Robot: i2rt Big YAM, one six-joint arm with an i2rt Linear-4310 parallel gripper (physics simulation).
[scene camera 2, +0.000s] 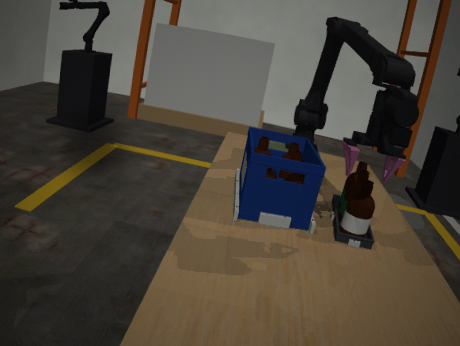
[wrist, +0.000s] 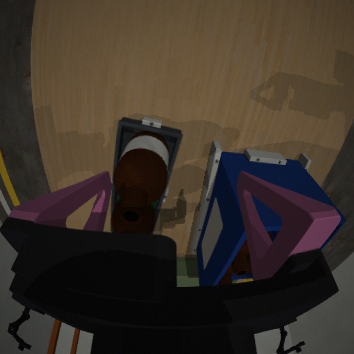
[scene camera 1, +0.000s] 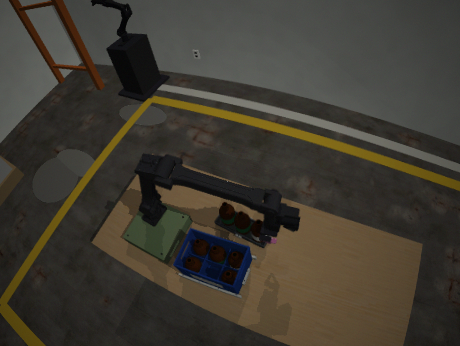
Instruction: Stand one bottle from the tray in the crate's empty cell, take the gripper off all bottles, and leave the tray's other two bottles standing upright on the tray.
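Frame: origin at the arm's base, x back, y right, z up, level; millimetres.
Seen in the pictures: gripper, between the fingertips: (scene camera 2: 365, 179) (wrist: 173, 178) (scene camera 1: 271, 232); arm's base, origin of its link: (scene camera 1: 154, 213).
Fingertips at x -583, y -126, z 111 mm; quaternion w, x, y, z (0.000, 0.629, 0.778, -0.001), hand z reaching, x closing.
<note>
Pixels of each thing's top centre, then the offset from my fingertips to it. "pt": a spot on its surface instead. Level surfaces: height alone.
- dark tray, a spot on its surface: (wrist: 131, 121) pt dx +28, dy -64, dz -173 mm
- white-labelled bottle, centre of its top: (wrist: 130, 216) (scene camera 2: 369, 181) (scene camera 1: 258, 222) dx +77, dy -31, dz -26 mm
- blue crate, centre of its top: (wrist: 265, 275) (scene camera 2: 283, 144) (scene camera 1: 210, 256) dx +177, dy +201, dz -11 mm
- wooden table, height of its surface: dz -186 mm
The dark tray (scene camera 1: 260, 243) (scene camera 2: 343, 239) (wrist: 131, 121) holds three upright brown bottles in a row. The white-labelled bottle (scene camera 1: 257, 228) (scene camera 2: 358, 207) (wrist: 141, 172) stands at the end away from the arm's base. Two green-labelled bottles (scene camera 1: 243, 222) (scene camera 1: 227, 213) stand behind it. The blue crate (scene camera 1: 245, 272) (scene camera 2: 280, 197) (wrist: 280, 172) holds several brown bottles; its empty cell (scene camera 1: 213, 270) is the middle one of the row away from the tray. My gripper (scene camera 2: 366, 178) (wrist: 173, 178) is open and empty, pointing down above the tray, fingertips near bottle-neck height. The arm partly hides the white-labelled bottle in scene view 1.
The crate stands beside the tray with a narrow gap between them. White brackets (scene camera 2: 274, 220) (wrist: 266, 156) sit along the crate's foot. The arm's base stands on a green plate (scene camera 1: 159, 235) at one end of the wooden table (scene camera 1: 350, 280). An orange frame and a black pedestal stand beyond.
</note>
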